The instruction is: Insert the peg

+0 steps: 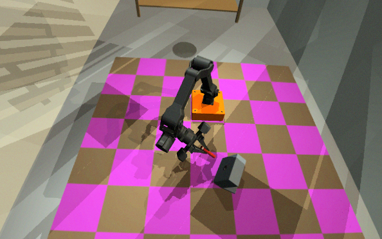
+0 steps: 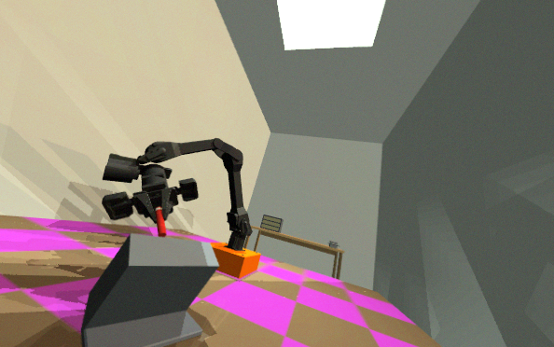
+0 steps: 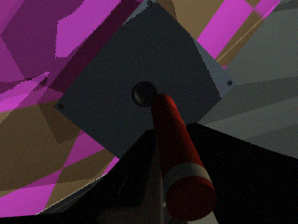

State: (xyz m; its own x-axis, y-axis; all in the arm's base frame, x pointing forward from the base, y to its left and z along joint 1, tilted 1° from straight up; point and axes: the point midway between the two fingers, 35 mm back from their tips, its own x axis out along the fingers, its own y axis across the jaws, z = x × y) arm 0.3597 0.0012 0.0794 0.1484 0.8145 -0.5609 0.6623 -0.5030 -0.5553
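Right now my gripper tip is 40 mm short of the grey sloped panel, 110 mm to the right of it and 70 mm above it. The rest, counted from my gripper tip: round red peg: 10 mm to the right, 10 mm above.
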